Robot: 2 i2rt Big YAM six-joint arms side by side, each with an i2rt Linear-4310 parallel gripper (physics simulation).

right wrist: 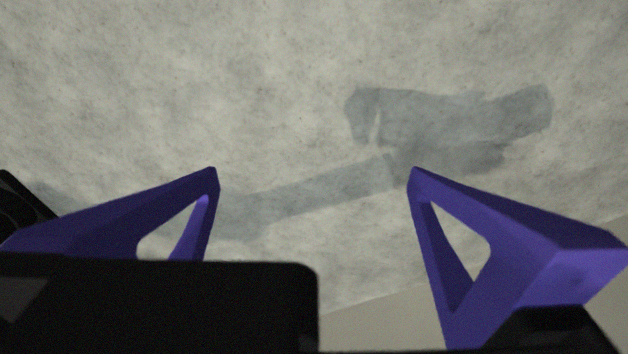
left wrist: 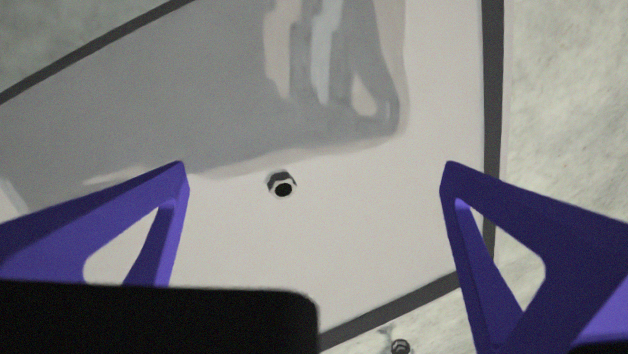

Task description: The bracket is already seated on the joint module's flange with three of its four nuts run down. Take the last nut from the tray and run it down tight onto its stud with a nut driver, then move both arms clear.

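Frame: origin at the left arm's base, x back, y up, z left, level; centimetres.
Seen in the pictures: left gripper, fingertip midpoint: (left wrist: 314,175); right gripper, fingertip midpoint: (right wrist: 313,177); right arm's base, link origin: (right wrist: 19,199).
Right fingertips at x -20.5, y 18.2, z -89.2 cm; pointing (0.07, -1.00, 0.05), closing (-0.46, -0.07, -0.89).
Offsets run from my right fingertips to a thing's middle. "spot": to the spot under its first point. Level surfaces: height alone.
A small hex nut @[dx -7.7, dy -17.5, dz +66.1 cm] (left wrist: 281,184) sits on the pale floor of the tray @[dx -19.3, dy -17.4, dz +64.5 cm] (left wrist: 350,215) in the left wrist view, with its dark hole facing up. My left gripper (left wrist: 314,175) is open above the tray, and the nut lies beyond and between its spread fingertips, nearer the left one, not held. My right gripper (right wrist: 313,177) is open and empty above the mottled table top @[dy -18.2 cm] (right wrist: 280,100). The bracket, the joint module and the nut driver do not show as whole, recognisable things in either view.
The tray's dark rim @[dx -0.3, dy -17.2, dz +73.0 cm] (left wrist: 492,100) runs along the right side, with more rim at the upper left and bottom. A small dark ringed part @[spot: dx -13.9, dy -16.5, dz +84.1 cm] (left wrist: 400,346) is at the bottom edge, outside the tray. A black object (right wrist: 20,205) shows at the far left of the right wrist view. Arm shadows cross the surfaces.
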